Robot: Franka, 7 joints.
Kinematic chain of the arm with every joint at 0, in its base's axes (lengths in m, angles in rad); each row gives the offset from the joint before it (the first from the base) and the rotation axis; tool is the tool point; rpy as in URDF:
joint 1: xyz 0 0 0.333 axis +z
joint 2: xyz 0 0 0 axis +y
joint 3: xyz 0 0 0.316 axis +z
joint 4: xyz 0.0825 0 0 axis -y
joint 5: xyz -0.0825 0 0.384 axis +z
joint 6: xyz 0 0 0 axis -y
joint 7: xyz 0.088 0 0 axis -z
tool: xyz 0 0 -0.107 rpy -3.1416 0 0
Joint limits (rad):
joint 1: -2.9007..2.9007
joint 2: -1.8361..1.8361
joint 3: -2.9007..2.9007
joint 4: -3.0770..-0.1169
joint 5: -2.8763..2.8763
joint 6: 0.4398..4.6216
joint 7: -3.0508..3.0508
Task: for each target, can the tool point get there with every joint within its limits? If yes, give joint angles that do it. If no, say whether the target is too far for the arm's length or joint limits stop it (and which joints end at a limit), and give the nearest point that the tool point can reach.
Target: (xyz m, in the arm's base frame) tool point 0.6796 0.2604 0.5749
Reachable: yes | joints 1.2358 0.9126 -1.3298 -1.3133 -1.3664 2.1558 -0.9631
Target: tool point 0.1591 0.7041 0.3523
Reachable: yes | joints -1.1019 -0.7694 2.1942 -1.5964 1.9036 2.1035 -2.4729
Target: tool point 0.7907 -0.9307 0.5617
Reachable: no: too far | nearest point 0.5460 -0.6426 0.4909 | short by 0.385 m
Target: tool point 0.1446 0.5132 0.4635
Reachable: yes | joints -0.1122 -0.5546 1.3624 -2.2199 1.6690 2.6731 -0.4668
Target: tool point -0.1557 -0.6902 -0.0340
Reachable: yes | joints -2.1605 1.4118 0.5054 -1.1647 -0.6321 2.4109 0.4038
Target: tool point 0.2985 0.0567 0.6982
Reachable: yes | joints 1.1960 -1.1442 -0.6786 -2.2947 0.7146 1.8617 0.9444
